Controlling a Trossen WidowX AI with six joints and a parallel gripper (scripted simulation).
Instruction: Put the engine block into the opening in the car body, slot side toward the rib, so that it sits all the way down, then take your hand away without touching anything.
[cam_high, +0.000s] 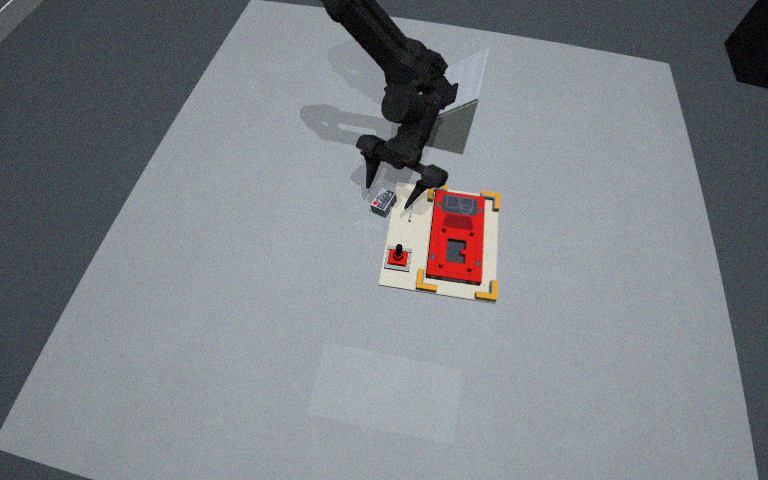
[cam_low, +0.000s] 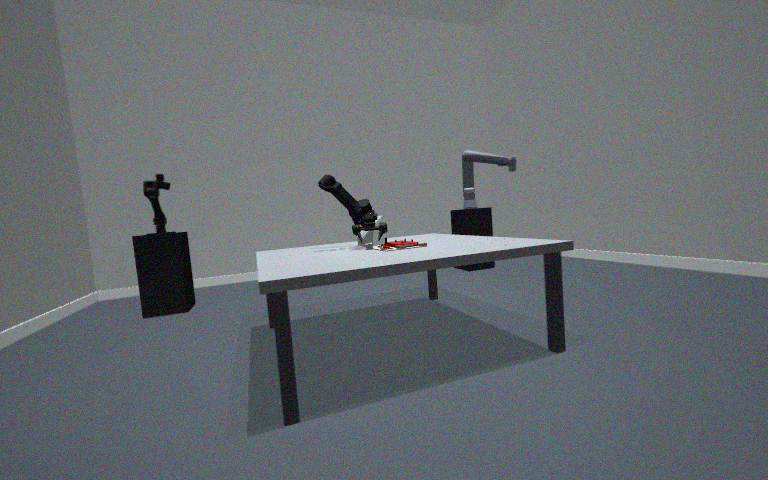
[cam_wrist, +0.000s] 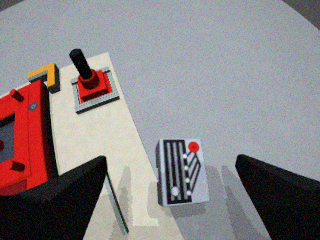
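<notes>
Right now the engine block is 3 cm below my gripper tip.
</notes>
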